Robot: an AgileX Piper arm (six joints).
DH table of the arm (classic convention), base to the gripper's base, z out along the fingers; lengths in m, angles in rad. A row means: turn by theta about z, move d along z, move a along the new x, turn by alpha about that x. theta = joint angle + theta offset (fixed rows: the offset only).
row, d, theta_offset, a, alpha
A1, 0.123, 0, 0, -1.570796
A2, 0, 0.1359, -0.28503, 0
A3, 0, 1.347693, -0.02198, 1.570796
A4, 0.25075, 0, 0, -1.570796
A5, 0, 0, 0, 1.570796
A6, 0.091, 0, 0, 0
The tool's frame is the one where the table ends.
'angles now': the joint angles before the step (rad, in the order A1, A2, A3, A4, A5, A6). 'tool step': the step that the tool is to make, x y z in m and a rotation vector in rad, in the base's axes. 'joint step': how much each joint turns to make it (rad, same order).
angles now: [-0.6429, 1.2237, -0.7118, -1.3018, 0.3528, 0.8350]
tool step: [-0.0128, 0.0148, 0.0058, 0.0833, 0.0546, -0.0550]
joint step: [0.0395, -0.0669, -0.0087, 0.3396, 0.1400, -0.2956]
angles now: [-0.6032, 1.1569, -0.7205, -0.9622, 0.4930, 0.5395]
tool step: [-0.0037, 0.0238, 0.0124, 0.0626, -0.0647, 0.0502]
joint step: [0.0653, -0.0871, -0.0016, 0.1945, 0.0351, -0.1218]
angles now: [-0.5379, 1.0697, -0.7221, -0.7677, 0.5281, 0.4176]
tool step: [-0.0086, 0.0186, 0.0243, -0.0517, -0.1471, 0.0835]
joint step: [0.0339, -0.1141, 0.0043, 0.0365, -0.0689, -0.0214]
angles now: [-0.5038, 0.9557, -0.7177, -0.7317, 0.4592, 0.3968]
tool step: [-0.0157, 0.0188, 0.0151, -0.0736, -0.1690, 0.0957]
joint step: [0.0064, -0.1309, 0.0514, 0.0013, -0.1380, 0.0057]
